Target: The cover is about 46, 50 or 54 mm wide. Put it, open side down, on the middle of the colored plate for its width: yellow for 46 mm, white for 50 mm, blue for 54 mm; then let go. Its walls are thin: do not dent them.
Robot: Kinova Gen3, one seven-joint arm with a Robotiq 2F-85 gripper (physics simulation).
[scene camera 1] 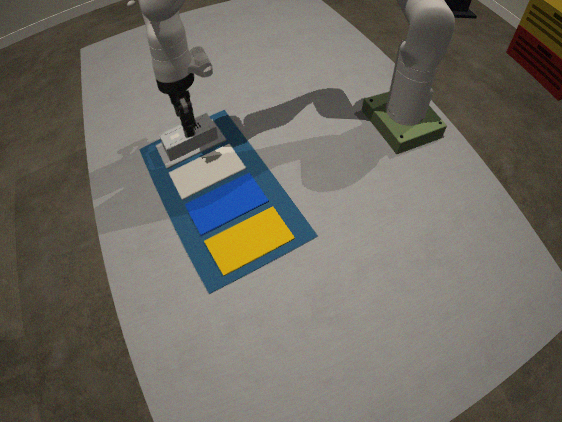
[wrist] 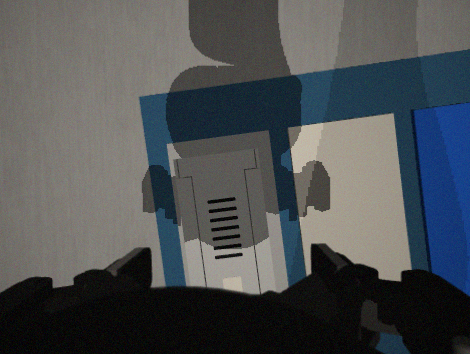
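Seen in the pictures: gripper, between the fingertips: [scene camera 1: 184,122] [wrist: 230,263]; arm's base, origin of its link: [scene camera 1: 403,112].
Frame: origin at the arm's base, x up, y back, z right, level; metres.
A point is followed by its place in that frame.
Observation:
The cover [scene camera 1: 194,145] @(x -0.025, y -0.492, z 0.029 m) [wrist: 225,185] @(x 0.002, y -0.464, z 0.062 m), a long light-grey box with black slots on its top, stands closed side up on a grey plate [scene camera 1: 162,156] @(x -0.038, y -0.570, z 0.032 m) [wrist: 220,144] @(x -0.038, y -0.436, z 0.073 m) at one end of the dark blue mat [scene camera 1: 295,222] @(x -0.042, y -0.328, z -0.203 m) [wrist: 155,115] @(x -0.042, y -0.421, z 0.127 m). My gripper [scene camera 1: 190,134] @(x 0.031, y -0.503, z 0.051 m) [wrist: 230,263] @(x 0.031, y -0.503, z 0.051 m) is open and empty, pointing down over the cover. In the wrist view its fingers stand to the left and right of the cover's long sides, apart from them. Their exact height is hard to tell. The white plate [scene camera 1: 207,172] @(x -0.038, y -0.474, z -0.044 m) [wrist: 355,200] @(x -0.038, y -0.462, z -0.037 m), blue plate [scene camera 1: 227,205] @(x -0.038, y -0.446, z -0.135 m) [wrist: 450,200] @(x -0.038, y -0.451, z -0.107 m) and yellow plate [scene camera 1: 249,241] @(x -0.038, y -0.421, z -0.223 m) lie in a row, bare.
The white plate lies close beside the grey plate. The arm's green base block [scene camera 1: 420,137] @(x -0.008, y 0.008, z -0.078 m) stands on the light table surface [scene camera 1: 375,300] @(x -0.044, y -0.230, z -0.395 m) at the right. A yellow and red cabinet [scene camera 1: 542,50] stands beyond at the upper right. The arm's shadows fall over the cover and mat.

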